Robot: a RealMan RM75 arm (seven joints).
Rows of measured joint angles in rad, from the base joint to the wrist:
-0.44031 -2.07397 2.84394 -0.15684 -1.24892 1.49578 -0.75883
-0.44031 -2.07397 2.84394 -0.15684 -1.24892 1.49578 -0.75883
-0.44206 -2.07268 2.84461 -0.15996 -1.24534 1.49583 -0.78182
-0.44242 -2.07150 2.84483 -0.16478 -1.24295 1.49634 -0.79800
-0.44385 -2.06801 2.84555 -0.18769 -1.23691 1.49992 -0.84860
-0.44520 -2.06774 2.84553 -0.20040 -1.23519 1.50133 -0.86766
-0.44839 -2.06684 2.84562 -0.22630 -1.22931 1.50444 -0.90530
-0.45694 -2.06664 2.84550 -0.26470 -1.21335 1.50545 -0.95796
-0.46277 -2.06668 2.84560 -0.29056 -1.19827 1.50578 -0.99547
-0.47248 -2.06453 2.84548 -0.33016 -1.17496 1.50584 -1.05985
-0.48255 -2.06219 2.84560 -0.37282 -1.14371 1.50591 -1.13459
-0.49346 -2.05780 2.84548 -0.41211 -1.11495 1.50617 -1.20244
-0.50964 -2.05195 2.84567 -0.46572 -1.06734 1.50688 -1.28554
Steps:
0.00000 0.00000 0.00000 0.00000 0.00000 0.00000 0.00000
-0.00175 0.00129 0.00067 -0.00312 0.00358 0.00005 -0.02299
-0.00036 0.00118 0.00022 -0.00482 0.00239 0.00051 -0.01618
-0.00143 0.00349 0.00072 -0.02291 0.00604 0.00358 -0.05060
-0.00135 0.00027 -0.00002 -0.01271 0.00172 0.00141 -0.01906
-0.00319 0.00090 0.00009 -0.02590 0.00588 0.00311 -0.03764
-0.00855 0.00020 -0.00012 -0.03840 0.01596 0.00101 -0.05266
-0.00583 -0.00004 0.00010 -0.02586 0.01508 0.00033 -0.03751
-0.00971 0.00215 -0.00012 -0.03960 0.02331 0.00006 -0.06438
-0.01007 0.00234 0.00012 -0.04266 0.03125 0.00007 -0.07474
-0.01091 0.00439 -0.00012 -0.03929 0.02876 0.00026 -0.06785
-0.01618 0.00585 0.00019 -0.05361 0.04761 0.00071 -0.08310

